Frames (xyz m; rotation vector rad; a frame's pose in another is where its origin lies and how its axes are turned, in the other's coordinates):
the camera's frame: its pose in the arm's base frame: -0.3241 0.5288 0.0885 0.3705 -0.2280 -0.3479
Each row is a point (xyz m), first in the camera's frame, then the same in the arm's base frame.
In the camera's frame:
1: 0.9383 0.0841 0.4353
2: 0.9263 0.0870 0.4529
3: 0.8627 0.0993 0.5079
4: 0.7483 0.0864 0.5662
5: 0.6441 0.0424 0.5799
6: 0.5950 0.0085 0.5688
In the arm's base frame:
1: 0.4379 0.1176 0.6606
2: 0.4228 0.1191 0.6759
3: 0.3528 0.1363 0.7208
4: 0.2280 0.1492 0.7511
5: 0.1161 0.1452 0.7304
6: 0.0644 0.1373 0.6996

